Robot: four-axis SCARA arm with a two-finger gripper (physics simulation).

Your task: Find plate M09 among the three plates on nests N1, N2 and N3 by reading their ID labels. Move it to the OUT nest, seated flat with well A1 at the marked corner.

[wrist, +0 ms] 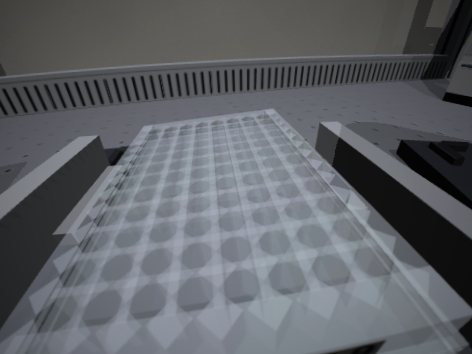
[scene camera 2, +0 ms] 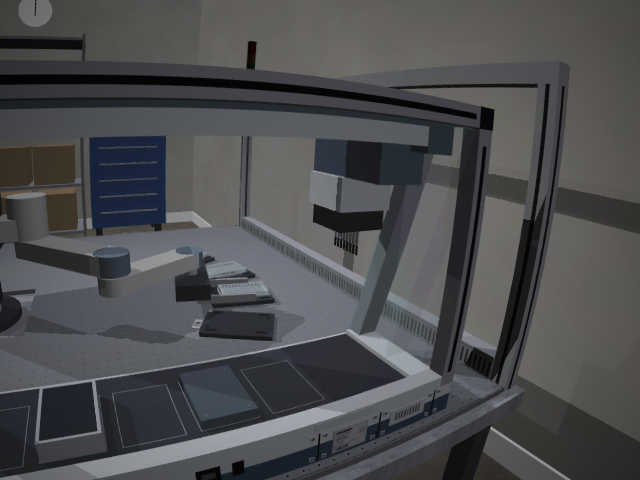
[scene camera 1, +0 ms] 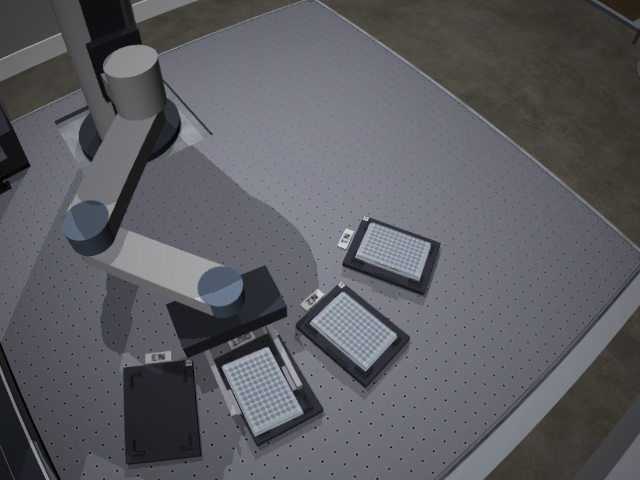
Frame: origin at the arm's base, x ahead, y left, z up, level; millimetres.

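Seen in the pictures: gripper, between the fingertips: (wrist: 214, 147) (scene camera 2: 251, 288) (scene camera 1: 267, 402).
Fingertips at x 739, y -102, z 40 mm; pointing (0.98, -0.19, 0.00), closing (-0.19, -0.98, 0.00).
Note:
Offsets run from my fingertips to a thing's top centre. "spot": to the spot under its first point.
A clear 96-well plate @[23 mm back, 5 mm left, 7 mm up] (scene camera 1: 262, 391) (scene camera 2: 242, 289) (wrist: 220, 200) is at the OUT nest @[spot: 47 mm ahead, 56 mm left, 12 mm down] (scene camera 1: 313, 406), between my gripper's fingers. My gripper (scene camera 1: 268, 399) (scene camera 2: 258, 289) (wrist: 214, 147) is shut on it along its long sides. In the wrist view the plate looks slightly tilted between the fingers. Whether it touches the nest cannot be told. Its ID label and well A1 cannot be read. Other plates sit on nest N1 @[spot: 132 mm back, 275 mm left, 16 mm down] (scene camera 1: 347, 262) and nest N2 @[spot: 78 mm back, 126 mm left, 16 mm down] (scene camera 1: 301, 327): the N1 plate @[97 mm back, 360 mm left, 1 mm down] (scene camera 1: 393, 250) and the N2 plate @[18 mm back, 194 mm left, 1 mm down] (scene camera 1: 353, 330). Nest N3 (scene camera 1: 161, 413) (scene camera 2: 237, 325) holds no plate.
The arm's dark gripper body (scene camera 1: 263, 297) (scene camera 2: 192, 287) hangs beside the OUT label @[spot: 126 mm back, 32 mm left, 26 mm down] (scene camera 1: 241, 338). A workstation deck (scene camera 2: 320, 356) with a pipetting head (scene camera 2: 347, 217) stands at the table's side. A slotted rail (scene camera 2: 310, 271) (wrist: 210, 82) runs along the far edge.

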